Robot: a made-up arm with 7 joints. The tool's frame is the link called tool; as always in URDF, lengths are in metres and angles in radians. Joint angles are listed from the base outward.
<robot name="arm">
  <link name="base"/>
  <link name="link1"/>
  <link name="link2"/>
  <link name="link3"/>
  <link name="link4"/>
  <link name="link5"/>
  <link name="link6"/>
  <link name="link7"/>
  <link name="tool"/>
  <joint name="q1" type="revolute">
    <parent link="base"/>
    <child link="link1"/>
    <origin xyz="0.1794 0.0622 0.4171" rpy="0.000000 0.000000 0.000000"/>
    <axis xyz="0 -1 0"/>
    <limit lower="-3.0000" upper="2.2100"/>
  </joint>
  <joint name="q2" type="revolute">
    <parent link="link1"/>
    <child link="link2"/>
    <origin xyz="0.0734 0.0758 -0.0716" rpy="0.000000 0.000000 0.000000"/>
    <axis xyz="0 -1 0"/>
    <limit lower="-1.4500" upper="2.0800"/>
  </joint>
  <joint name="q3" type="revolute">
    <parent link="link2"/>
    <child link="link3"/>
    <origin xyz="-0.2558 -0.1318 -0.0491" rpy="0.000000 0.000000 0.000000"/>
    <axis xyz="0 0 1"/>
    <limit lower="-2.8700" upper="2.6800"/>
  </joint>
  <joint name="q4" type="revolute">
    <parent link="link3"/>
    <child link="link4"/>
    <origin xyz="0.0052 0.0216 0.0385" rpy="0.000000 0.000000 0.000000"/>
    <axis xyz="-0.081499 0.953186 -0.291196"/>
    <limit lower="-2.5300" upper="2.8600"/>
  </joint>
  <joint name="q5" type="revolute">
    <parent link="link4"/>
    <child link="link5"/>
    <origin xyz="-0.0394 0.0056 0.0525" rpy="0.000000 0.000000 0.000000"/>
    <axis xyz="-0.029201 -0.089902 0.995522"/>
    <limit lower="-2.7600" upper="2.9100"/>
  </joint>
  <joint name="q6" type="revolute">
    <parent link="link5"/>
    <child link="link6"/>
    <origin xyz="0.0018 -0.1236 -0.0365" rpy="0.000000 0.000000 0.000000"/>
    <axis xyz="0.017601 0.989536 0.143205"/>
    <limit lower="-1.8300" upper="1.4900"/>
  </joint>
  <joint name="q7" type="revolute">
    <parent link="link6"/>
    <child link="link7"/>
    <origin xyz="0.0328 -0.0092 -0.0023" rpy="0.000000 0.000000 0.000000"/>
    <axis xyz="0 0 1"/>
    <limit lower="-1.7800" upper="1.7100"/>
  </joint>
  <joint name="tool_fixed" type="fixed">
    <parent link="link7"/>
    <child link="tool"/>
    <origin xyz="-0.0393 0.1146 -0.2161" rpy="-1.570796 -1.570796 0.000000"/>
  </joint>
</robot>
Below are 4 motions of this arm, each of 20 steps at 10 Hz.
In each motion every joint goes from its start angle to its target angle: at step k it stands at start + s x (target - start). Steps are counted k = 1, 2, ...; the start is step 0. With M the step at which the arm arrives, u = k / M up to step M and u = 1 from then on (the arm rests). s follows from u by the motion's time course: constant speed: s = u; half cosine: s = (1 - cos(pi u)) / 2; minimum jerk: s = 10 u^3 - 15 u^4 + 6 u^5.
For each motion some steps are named. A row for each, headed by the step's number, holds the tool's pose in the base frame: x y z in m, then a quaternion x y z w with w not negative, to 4 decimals.
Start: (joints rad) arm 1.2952 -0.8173 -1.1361 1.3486 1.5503 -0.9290 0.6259
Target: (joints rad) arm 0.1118 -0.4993 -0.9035 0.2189 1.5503 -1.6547 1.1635
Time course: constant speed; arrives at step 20
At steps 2, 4, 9, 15, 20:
2: 0.2193 0.1384 0.2536 0.0482 -0.5545 -0.7701 0.3116
4: 0.2216 0.1217 0.2440 0.0317 -0.6117 -0.7332 0.2954
9: 0.2263 0.0817 0.2354 0.0196 -0.7390 -0.6195 0.2642
15: 0.2379 0.0506 0.2524 0.0604 -0.8512 -0.4659 0.2341
20: 0.2547 0.0483 0.2838 0.1336 -0.9057 -0.3469 0.2039

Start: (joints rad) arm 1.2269 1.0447 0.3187 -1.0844 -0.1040 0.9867 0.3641
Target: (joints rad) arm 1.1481 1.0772 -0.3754 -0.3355 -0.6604 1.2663 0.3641
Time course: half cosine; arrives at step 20
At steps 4, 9, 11, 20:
4: 0.6793 -0.0533 0.3725 -0.0929 0.9034 0.2902 0.3017
9: 0.7115 0.0010 0.2597 -0.1177 0.8757 0.4601 0.0875
11: 0.7060 0.0455 0.2120 0.1406 -0.8389 -0.5255 0.0204
20: 0.6186 0.1856 0.1374 0.2312 -0.6705 -0.6361 0.3040

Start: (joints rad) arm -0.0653 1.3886 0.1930 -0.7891 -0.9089 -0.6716 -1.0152
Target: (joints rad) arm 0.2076 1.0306 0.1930 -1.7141 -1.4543 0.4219 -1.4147
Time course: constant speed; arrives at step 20
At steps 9, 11, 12, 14, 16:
9: 0.3521 -0.0331 0.2815 0.3535 0.1471 -0.8886 0.2523
11: 0.3621 -0.0065 0.2871 0.3266 0.1466 -0.8800 0.3122
12: 0.3660 0.0077 0.2895 0.3123 0.1442 -0.8746 0.3417
14: 0.3710 0.0379 0.2935 0.2818 0.1353 -0.8619 0.3991
16: 0.3724 0.0696 0.2957 0.2492 0.1206 -0.8469 0.4540

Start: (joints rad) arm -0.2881 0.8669 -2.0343 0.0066 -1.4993 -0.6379 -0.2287
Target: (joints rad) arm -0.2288 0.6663 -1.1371 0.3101 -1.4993 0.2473 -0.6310
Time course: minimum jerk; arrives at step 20
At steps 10, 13, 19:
10: 0.0738 0.0959 0.0171 0.3671 -0.7319 0.4057 0.4061
13: 0.0805 0.1117 0.0306 0.3873 -0.7464 0.4401 0.3150
19: 0.0778 0.1357 0.0452 0.4216 -0.7565 0.4425 0.2328

